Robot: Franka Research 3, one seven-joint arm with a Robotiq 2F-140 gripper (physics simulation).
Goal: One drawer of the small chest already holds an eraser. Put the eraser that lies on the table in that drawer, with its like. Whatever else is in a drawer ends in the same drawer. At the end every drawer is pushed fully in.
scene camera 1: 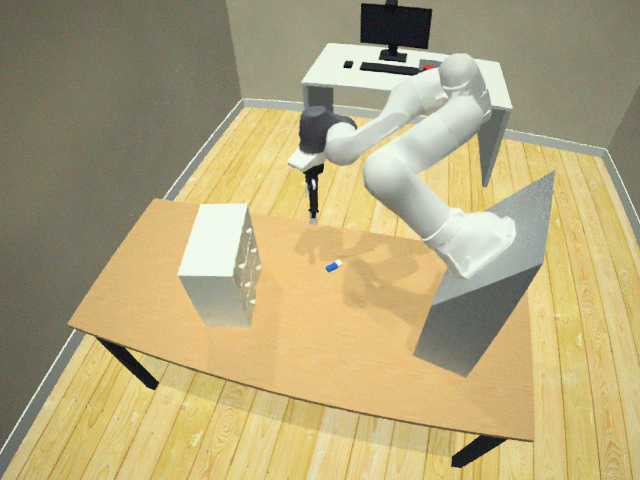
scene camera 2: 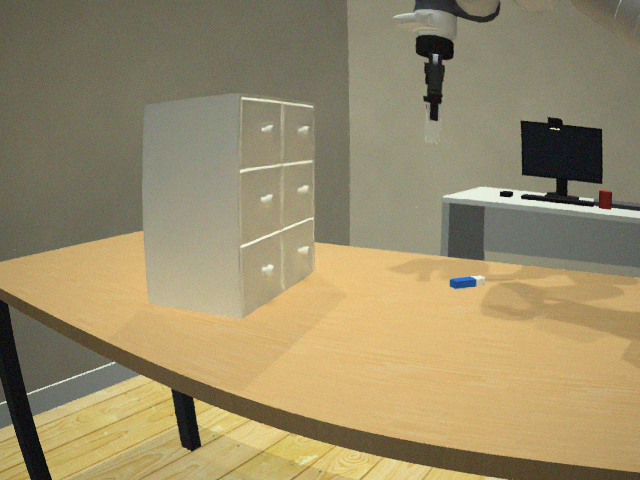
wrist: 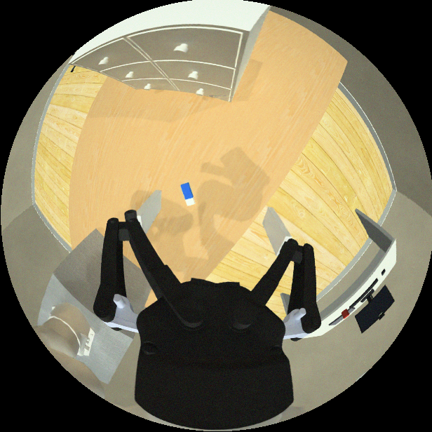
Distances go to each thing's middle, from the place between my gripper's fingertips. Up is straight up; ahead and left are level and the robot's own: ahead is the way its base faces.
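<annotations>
Small white chest (scene camera 2: 191,167): measured from my hand, 300 mm ahead, 190 mm to the left, 90 mm below.
</annotations>
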